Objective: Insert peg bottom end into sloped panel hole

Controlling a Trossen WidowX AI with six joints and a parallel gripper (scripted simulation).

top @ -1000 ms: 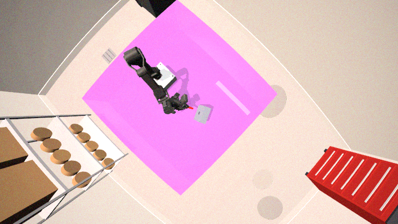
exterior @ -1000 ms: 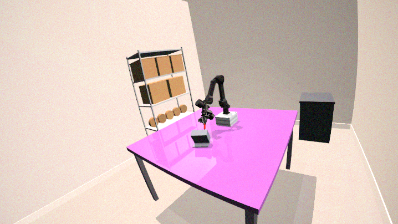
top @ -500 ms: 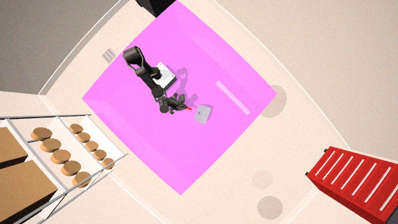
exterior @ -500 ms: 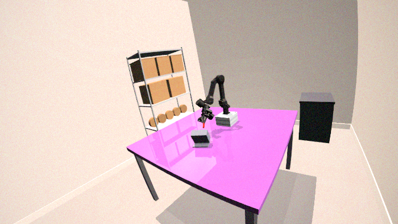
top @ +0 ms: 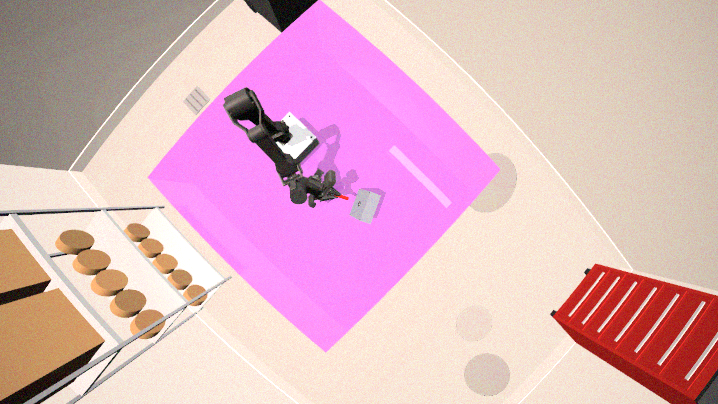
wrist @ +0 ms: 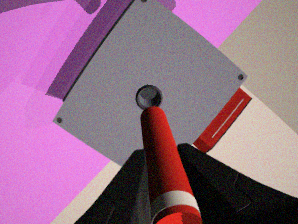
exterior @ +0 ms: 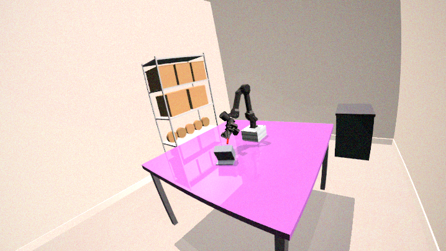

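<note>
Right now my gripper tip is 11 cm short of the grey sloped panel, 6 cm above it and 4 cm to the right of it. The rest, counted from my gripper tip: red round peg 1 cm to the right, 1 cm behind, 1 cm above.
</note>
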